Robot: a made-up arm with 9 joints.
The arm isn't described. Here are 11 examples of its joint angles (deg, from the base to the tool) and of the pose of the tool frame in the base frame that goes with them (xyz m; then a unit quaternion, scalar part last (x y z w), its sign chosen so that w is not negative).
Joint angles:
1: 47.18 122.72 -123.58 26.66 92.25 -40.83 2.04 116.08 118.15
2: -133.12 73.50 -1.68 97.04 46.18 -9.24 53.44 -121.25 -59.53
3: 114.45 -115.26 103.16 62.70 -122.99 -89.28 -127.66 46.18 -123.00
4: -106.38 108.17 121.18 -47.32 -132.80 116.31 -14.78 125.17 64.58
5: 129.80 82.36 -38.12 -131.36 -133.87 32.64 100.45 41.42 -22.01
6: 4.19 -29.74 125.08 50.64 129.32 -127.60 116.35 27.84 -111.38
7: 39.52 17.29 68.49 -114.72 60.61 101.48 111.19 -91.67 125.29
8: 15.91 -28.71 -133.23 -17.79 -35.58 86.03 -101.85 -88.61 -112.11
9: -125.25 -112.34 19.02 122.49 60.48 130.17 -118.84 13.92 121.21
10: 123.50 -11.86 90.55 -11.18 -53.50 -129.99 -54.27 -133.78 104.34
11: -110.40 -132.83 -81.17 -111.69 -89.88 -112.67 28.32 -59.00 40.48
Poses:
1: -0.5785 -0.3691 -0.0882 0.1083 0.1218 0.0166 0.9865
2: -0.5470 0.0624 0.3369 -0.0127 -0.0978 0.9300 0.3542
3: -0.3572 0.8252 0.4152 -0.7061 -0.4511 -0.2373 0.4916
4: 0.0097 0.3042 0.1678 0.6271 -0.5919 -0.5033 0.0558
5: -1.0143 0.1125 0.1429 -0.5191 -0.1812 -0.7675 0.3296
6: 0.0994 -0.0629 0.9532 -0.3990 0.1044 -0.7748 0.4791
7: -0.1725 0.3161 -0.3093 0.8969 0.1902 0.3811 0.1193
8: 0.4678 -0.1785 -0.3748 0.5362 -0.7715 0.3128 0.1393
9: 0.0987 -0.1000 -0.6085 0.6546 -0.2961 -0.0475 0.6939
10: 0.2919 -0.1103 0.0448 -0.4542 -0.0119 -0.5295 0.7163
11: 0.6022 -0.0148 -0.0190 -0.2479 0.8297 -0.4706 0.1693
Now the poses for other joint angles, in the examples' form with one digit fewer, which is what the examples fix.
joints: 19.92 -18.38 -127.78 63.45 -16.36 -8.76 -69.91 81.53 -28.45
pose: -0.333 0.943 -0.570 0.844 0.470 -0.007 0.258
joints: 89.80 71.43 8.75 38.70 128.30 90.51 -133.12 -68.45 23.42
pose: -0.490 -0.230 0.400 0.105 0.965 -0.233 0.059
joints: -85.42 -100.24 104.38 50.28 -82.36 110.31 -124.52 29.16 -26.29
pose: 0.767 -0.015 0.437 0.752 -0.494 0.234 0.369
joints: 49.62 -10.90 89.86 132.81 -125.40 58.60 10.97 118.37 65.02
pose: -0.107 0.555 -0.357 0.923 -0.127 0.349 0.105
